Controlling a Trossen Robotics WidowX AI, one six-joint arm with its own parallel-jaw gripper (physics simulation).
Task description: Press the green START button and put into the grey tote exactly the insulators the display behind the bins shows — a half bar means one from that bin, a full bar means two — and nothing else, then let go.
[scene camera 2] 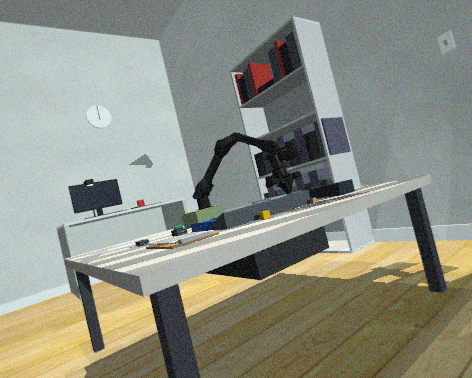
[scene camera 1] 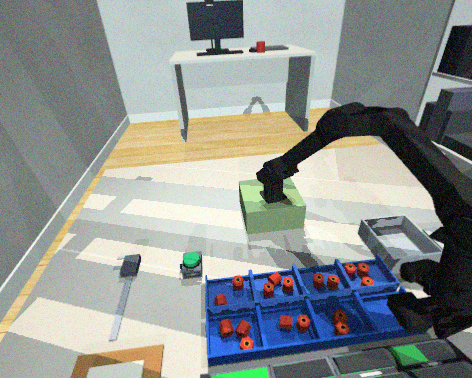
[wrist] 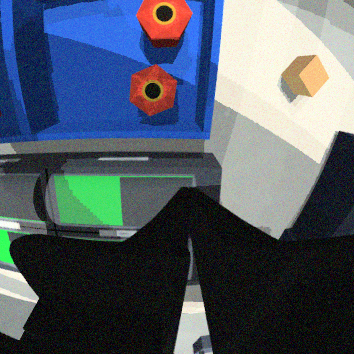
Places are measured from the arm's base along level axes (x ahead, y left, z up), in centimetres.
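Where they show: gripper, fingertip midpoint: [scene camera 1: 439,337] [wrist: 187,194]; arm's base at its link origin: [scene camera 2: 204,208] [scene camera 1: 273,195].
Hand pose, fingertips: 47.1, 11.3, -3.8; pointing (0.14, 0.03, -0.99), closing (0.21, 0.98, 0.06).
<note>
Things, the pixels of their top centre, and the offset from my fingertips, as dx, dy, dz. "spot": a spot on its surface instead.
- green START button at its top centre: [scene camera 1: 191,257] [scene camera 2: 177,225] -35.5, -39.2, -0.5
- grey tote at a spot on its surface: [scene camera 1: 367,235] spot: -27.1, +7.8, -1.5
- caliper-like tool at its top centre: [scene camera 1: 117,287] [scene camera 2: 144,240] -34.3, -57.4, -2.6
- wood-edged board at a spot on its surface: [scene camera 1: 150,355] spot: -16.6, -50.9, -3.9
- yellow cube at its top centre: [scene camera 2: 263,211] +8.4, -32.2, -1.8
- dark tray at its top centre: [scene camera 2: 327,184] +9.9, +18.5, +1.1
The green START button [scene camera 1: 191,259] [scene camera 2: 178,229] stands left of the blue bins [scene camera 1: 280,346] [wrist: 100,55]. The bins hold red hexagonal insulators [scene camera 1: 303,322] [wrist: 140,92]; two show in the front right bin in the wrist view. The grey tote [scene camera 1: 367,235] stands behind the bins at the right; no insulator shows in its visible part. The display [scene camera 1: 300,370] [scene camera 2: 270,207] [wrist: 160,200] has lit green bars; a half bar shows at the front right bin, and other bars are partly cut off or hidden. My gripper [scene camera 1: 410,320] [scene camera 2: 287,187] [wrist: 187,194] is shut and empty, above the display's right end.
The arm's base stands on a green box [scene camera 1: 275,220] [scene camera 2: 204,215]. A caliper-like tool [scene camera 1: 122,300] and a wood-edged board [scene camera 1: 150,355] [scene camera 2: 215,235] lie at the left. A yellow cube [scene camera 2: 265,215], a tan cube [wrist: 315,75] [scene camera 2: 313,200] and a dark tray [scene camera 2: 332,188] are on the table.
</note>
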